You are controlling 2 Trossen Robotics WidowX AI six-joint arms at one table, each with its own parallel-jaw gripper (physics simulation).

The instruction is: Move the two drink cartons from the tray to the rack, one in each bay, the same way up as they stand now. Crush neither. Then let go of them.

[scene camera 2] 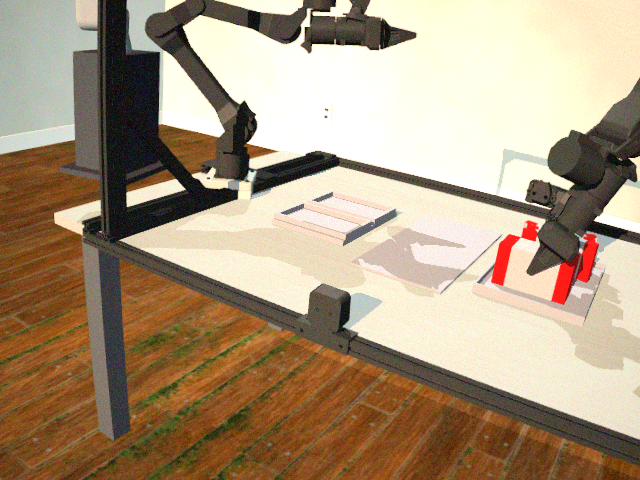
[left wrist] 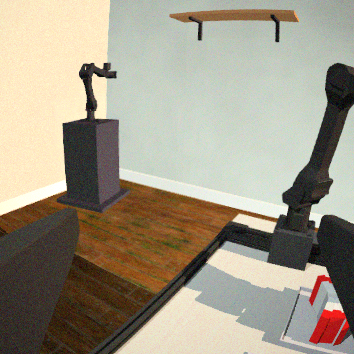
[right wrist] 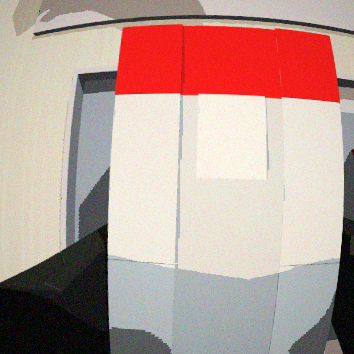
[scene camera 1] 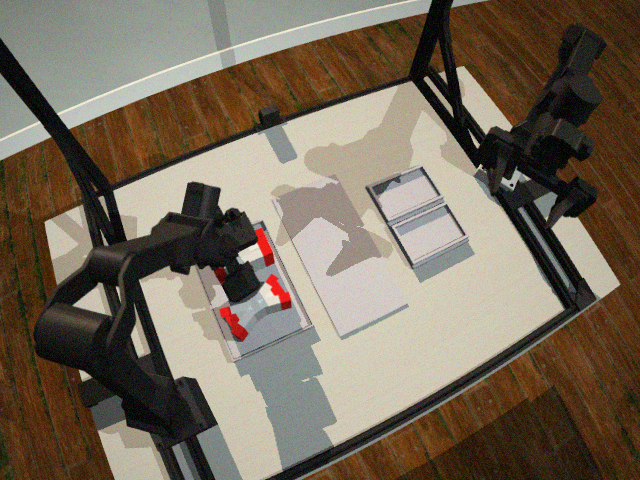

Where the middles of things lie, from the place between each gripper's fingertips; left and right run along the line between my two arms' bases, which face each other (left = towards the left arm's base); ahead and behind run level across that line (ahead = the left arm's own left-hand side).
Labels:
The pale mat [scene camera 2: 433, 252] is 200 mm behind my left hand, 130 mm to the right of it and 360 mm below it. The rest, counted from my left hand: grey tray [scene camera 1: 276, 327] 240 mm behind, 330 mm to the right, 350 mm below.
My right gripper is now 5 cm short of the grey tray, 3 cm to the left of it and 3 cm above it. Also, from my right hand: pale mat 10 cm ahead, 17 cm to the left, 4 cm below.

